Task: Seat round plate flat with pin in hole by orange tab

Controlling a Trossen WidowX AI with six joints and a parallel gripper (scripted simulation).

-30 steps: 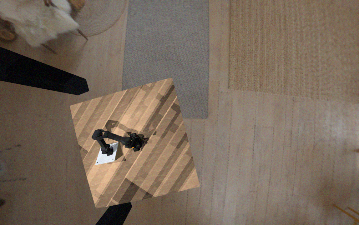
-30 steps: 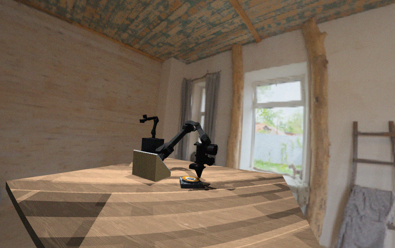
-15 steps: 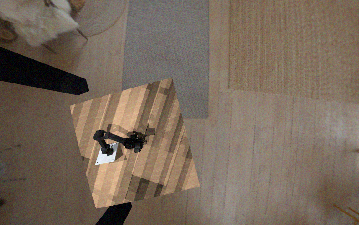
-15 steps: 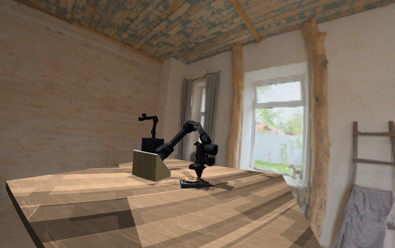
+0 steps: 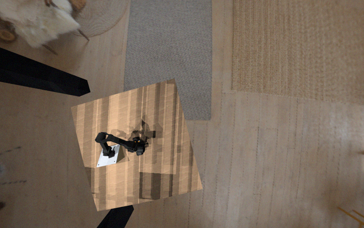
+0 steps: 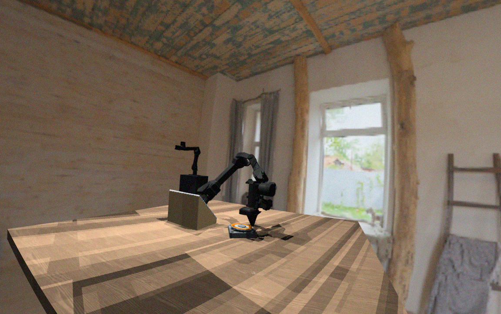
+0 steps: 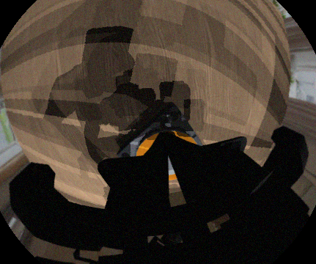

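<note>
The dark base lies 50 mm behind my gripper tip and 20 mm below it. Also, from my gripper tip: round plate 30 mm behind, 10 mm to the right, 10 mm below.
</note>
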